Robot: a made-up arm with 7 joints.
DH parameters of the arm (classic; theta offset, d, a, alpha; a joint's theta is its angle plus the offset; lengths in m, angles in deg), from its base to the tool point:
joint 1: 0 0.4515 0 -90
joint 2: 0 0 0 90
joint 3: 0 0.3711 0.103 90
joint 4: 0 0 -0.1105 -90
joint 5: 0 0.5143 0 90
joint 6: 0 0 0.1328 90
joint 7: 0 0 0 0
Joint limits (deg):
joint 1: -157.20..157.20
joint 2: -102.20..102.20
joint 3: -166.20..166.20
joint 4: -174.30..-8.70
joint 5: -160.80..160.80
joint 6: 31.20..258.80
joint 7: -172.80..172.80
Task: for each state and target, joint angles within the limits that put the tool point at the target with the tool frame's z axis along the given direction. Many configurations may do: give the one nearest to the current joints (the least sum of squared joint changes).
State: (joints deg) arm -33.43 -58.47 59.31 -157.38 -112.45 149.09 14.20
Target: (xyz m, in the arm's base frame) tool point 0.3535 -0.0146 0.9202 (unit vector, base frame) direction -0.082 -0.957 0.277
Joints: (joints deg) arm -47.56 -67.35 18.29 -142.16 -83.22 123.32 14.20
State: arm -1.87 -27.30 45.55 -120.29 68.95 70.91 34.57
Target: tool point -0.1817 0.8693 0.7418 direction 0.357 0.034 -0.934
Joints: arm -25.43 -73.18 79.53 -78.91 55.78 85.72 34.57
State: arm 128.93 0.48 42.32 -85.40 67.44 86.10 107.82
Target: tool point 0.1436 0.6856 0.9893 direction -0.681 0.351 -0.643
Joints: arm 83.41 -6.22 -3.39 -93.55 47.88 101.40 107.82
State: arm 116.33 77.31 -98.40 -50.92 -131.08 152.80 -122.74
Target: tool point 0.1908 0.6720 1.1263 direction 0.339 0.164 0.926
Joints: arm 105.96 34.09 -89.45 -34.45 -107.96 150.44 -122.74
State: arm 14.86 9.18 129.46 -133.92 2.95 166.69 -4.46
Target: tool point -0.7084 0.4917 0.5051 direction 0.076 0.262 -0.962
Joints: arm -1.05 -33.84 140.75 -101.83 7.82 134.13 -4.46
